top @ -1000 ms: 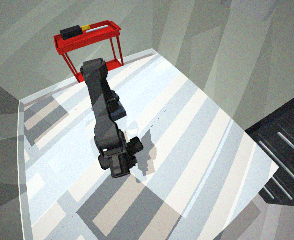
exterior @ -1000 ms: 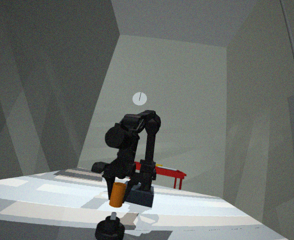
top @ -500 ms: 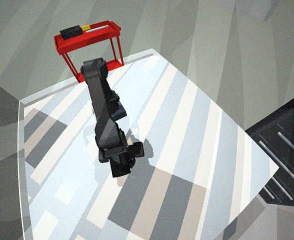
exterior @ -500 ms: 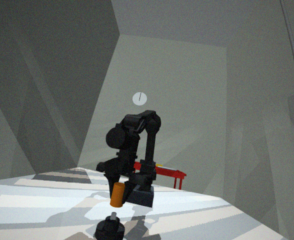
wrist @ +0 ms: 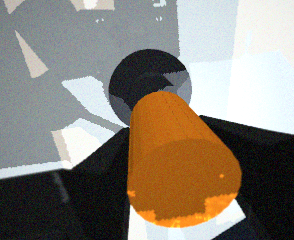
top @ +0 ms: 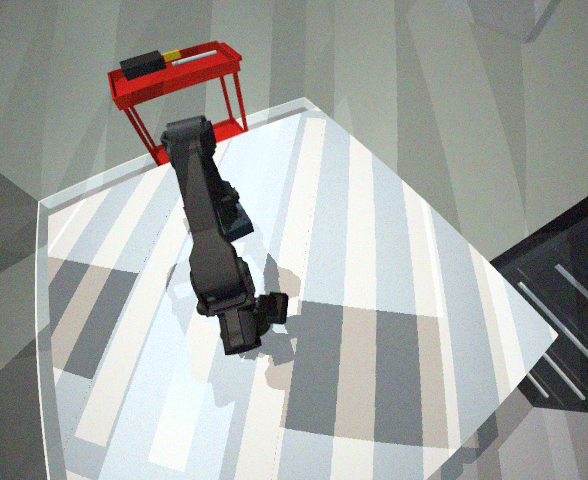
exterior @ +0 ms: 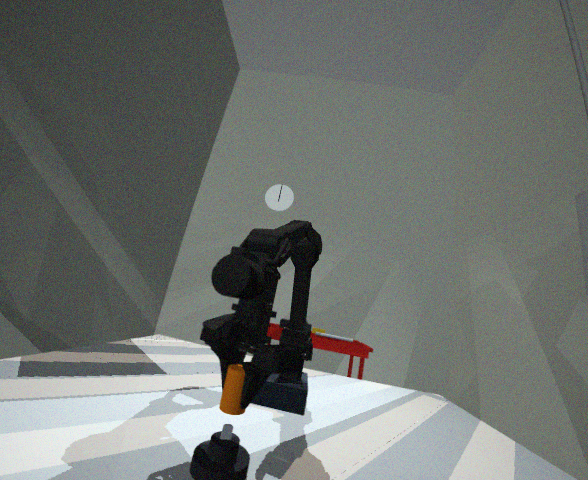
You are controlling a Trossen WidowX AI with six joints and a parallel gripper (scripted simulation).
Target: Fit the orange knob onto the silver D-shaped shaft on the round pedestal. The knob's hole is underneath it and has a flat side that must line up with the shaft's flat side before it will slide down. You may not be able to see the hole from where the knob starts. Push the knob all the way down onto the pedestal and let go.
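Now: the round dark pedestal 60 mm below my gripper tip. Also, from my gripper tip: orange knob 30 mm above.
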